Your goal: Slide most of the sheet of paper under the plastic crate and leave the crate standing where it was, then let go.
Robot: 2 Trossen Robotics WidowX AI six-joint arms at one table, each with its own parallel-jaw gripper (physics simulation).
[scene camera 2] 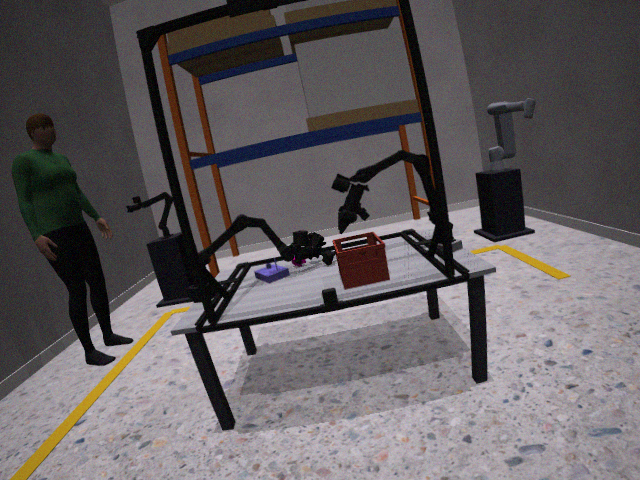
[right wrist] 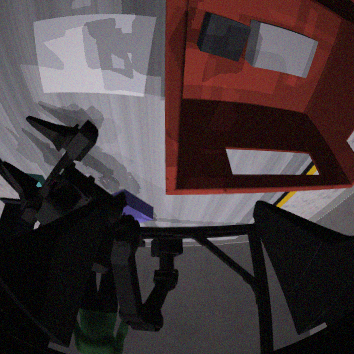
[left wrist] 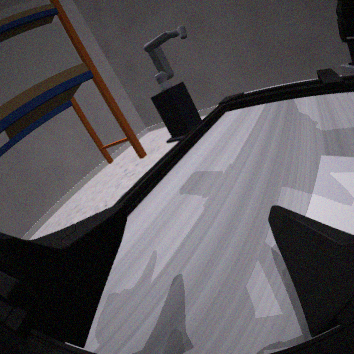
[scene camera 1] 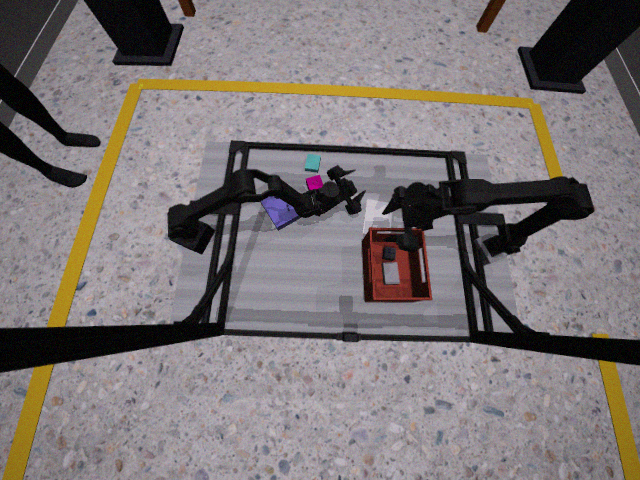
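Observation:
The white paper sheet (scene camera 1: pixel 376 210) (left wrist: pixel 327 200) (right wrist: pixel 65 75) lies flat on the table, just behind the crate in scene camera 1; a narrow gap shows between them in the right wrist view. The red plastic crate (scene camera 1: pixel 368 268) (scene camera 2: pixel 364 268) (right wrist: pixel 230 120) stands upright. My left gripper (scene camera 1: pixel 359 181) (left wrist: pixel 200 213) (right wrist: pixel 16 140) is open and empty, low over the table to the left of the sheet in scene camera 1. My right gripper (scene camera 1: pixel 390 225) (scene camera 2: pixel 353 224) (right wrist: pixel 183 208) is open and empty, high above the sheet and crate's back edge, hiding part of the sheet in scene camera 1.
Inside the crate lie a black block (scene camera 1: pixel 388 253) (right wrist: pixel 225 36) and a grey box (scene camera 1: pixel 391 272) (right wrist: pixel 285 50). A purple box (scene camera 1: pixel 279 211) (scene camera 2: pixel 272 272) (right wrist: pixel 137 206), a magenta block (scene camera 1: pixel 314 182) and a teal block (scene camera 1: pixel 312 162) lie near my left arm. A black frame (scene camera 1: pixel 351 148) edges the table.

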